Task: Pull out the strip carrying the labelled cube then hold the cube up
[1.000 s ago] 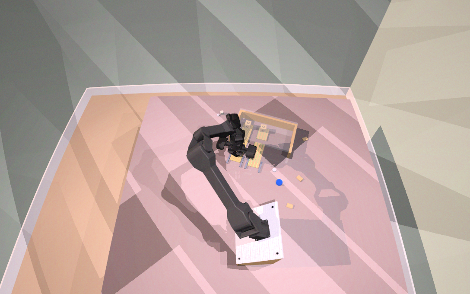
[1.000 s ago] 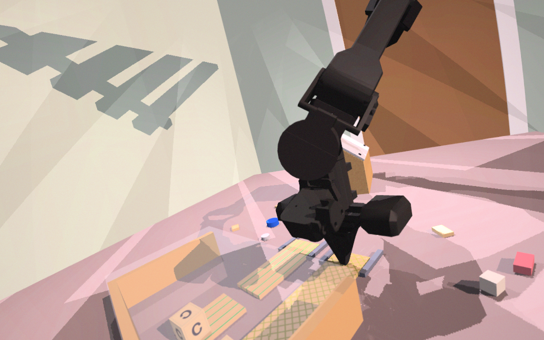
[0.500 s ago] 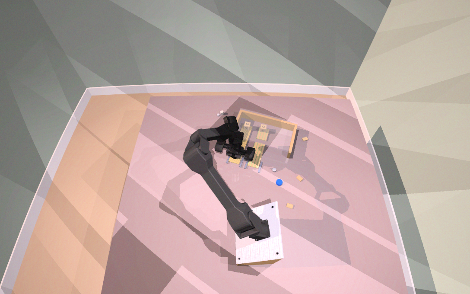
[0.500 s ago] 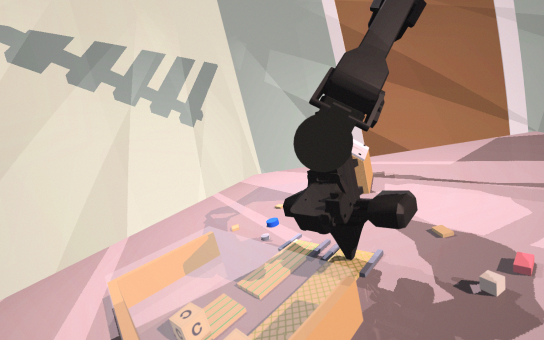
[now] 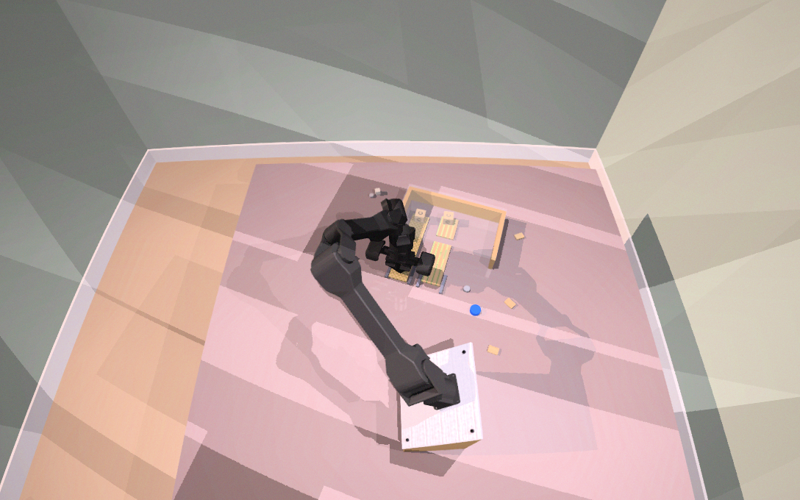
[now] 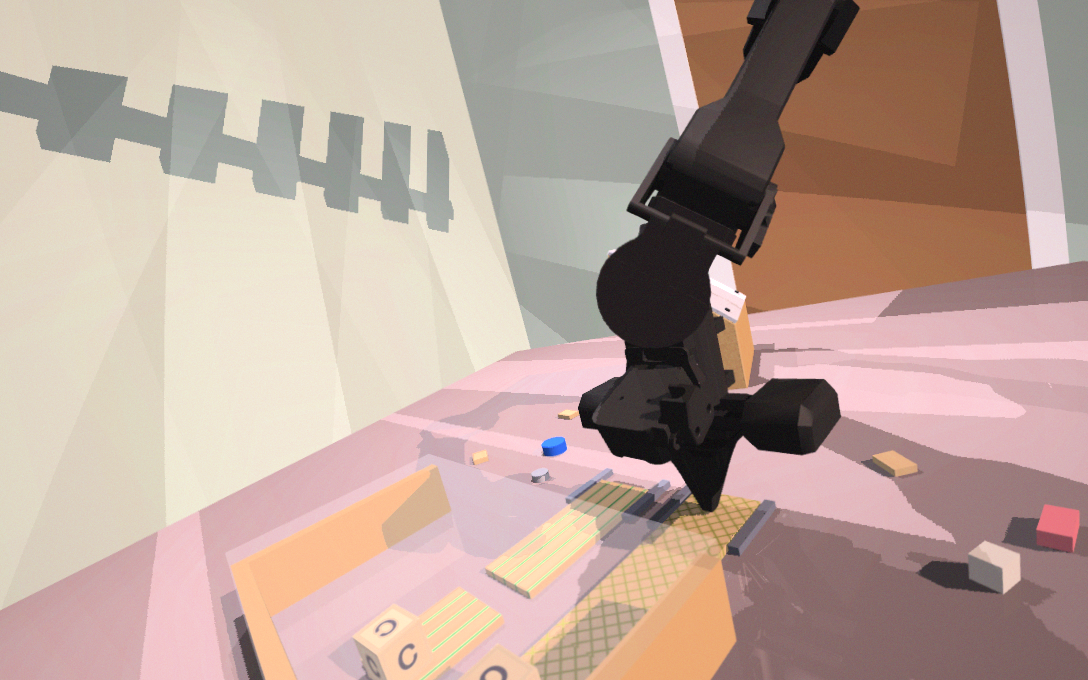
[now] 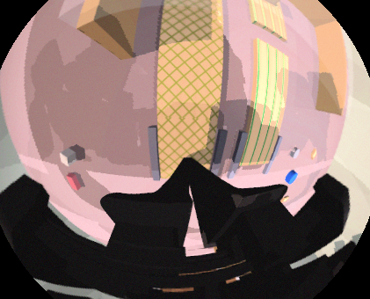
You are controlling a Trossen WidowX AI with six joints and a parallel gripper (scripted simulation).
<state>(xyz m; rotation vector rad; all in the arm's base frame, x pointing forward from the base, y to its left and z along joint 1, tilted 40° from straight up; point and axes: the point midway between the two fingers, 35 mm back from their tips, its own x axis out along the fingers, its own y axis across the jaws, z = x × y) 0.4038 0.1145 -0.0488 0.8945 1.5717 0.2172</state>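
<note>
Now: gripper tip 9 cm short of the cross-hatched strip and 4 cm to the left of it. From my gripper tip the other things lie so: blue disc: 20 cm to the right, 15 cm behind; red cube: 20 cm to the left, 3 cm ahead; tan tile: 14 cm to the left, 6 cm behind.
</note>
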